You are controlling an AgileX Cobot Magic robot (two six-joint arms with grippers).
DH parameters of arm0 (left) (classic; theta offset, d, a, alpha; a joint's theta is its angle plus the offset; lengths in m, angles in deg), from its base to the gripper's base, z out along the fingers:
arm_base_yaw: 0 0.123 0 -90
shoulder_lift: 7.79 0 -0.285 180
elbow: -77.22 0 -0.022 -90
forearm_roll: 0 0.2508 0 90
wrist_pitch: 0 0 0.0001 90
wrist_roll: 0 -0.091 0 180
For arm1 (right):
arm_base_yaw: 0 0.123 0 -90
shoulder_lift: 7.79 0 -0.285 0
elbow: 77.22 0 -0.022 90
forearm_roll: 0 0.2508 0 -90
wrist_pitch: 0 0 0.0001 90
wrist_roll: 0 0.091 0 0
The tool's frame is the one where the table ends.
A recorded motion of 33 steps. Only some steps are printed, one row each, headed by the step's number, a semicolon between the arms.
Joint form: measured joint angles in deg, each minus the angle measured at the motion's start. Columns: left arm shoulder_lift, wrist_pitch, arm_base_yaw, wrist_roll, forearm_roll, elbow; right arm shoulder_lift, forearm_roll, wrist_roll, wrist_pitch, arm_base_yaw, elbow.
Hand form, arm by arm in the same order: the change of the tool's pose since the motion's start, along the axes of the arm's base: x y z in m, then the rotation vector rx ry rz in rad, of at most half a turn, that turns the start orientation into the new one. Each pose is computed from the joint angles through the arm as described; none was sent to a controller.
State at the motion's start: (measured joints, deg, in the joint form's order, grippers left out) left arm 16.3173 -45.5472 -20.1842 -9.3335 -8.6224 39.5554; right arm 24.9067 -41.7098 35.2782 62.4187 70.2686 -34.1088
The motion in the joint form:
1: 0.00 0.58 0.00 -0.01 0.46 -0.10; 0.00 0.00 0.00 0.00 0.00 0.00
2: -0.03 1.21 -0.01 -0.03 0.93 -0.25; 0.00 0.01 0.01 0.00 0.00 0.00
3: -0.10 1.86 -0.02 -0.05 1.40 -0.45; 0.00 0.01 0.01 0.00 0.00 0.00
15: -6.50 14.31 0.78 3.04 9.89 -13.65; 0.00 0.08 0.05 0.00 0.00 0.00
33: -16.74 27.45 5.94 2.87 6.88 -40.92; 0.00 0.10 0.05 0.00 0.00 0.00
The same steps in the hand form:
1: 0.0007 0.0004 0.0003 0.0033 -0.0100 0.0050; 0.0000 0.0000 0.0000 0.0000 0.0000 0.0000
2: 0.0014 0.0008 0.0004 0.0067 -0.0207 0.0100; 0.0000 0.0000 0.0000 0.0002 0.0002 0.0000
3: 0.0020 0.0012 0.0003 0.0100 -0.0315 0.0148; 0.0000 0.0000 0.0000 0.0002 0.0002 0.0000
15: 0.0106 0.0083 -0.0471 0.0502 -0.1484 0.1122; -0.0001 0.0000 -0.0001 0.0011 0.0016 -0.0001
33: 0.0211 0.0077 -0.1739 0.0340 -0.0661 0.1907; -0.0001 0.0001 -0.0001 0.0012 0.0019 0.0000

